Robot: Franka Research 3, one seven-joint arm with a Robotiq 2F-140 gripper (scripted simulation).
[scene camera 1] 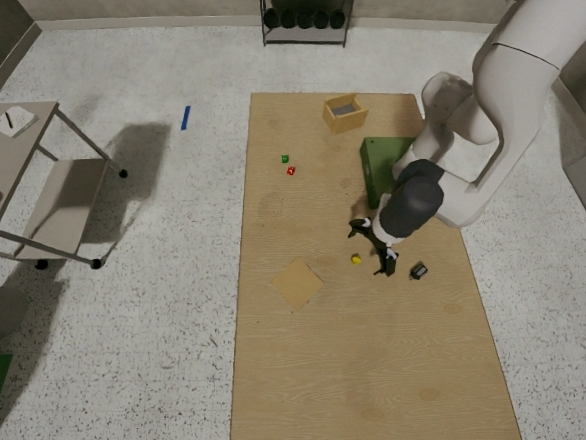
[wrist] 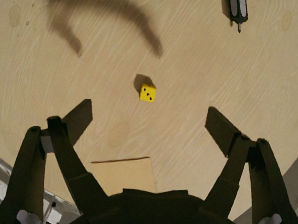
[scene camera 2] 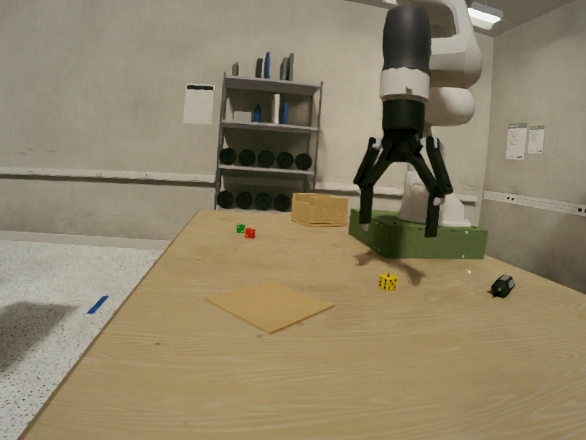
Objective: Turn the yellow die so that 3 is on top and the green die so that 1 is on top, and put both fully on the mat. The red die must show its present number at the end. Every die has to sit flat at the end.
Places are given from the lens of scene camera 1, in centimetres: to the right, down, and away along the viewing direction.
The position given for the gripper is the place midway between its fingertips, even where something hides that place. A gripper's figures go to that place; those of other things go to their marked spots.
gripper (scene camera 1: 363, 253): 24, 12, 80
wooden box (scene camera 1: 340, 105): 24, -57, 116
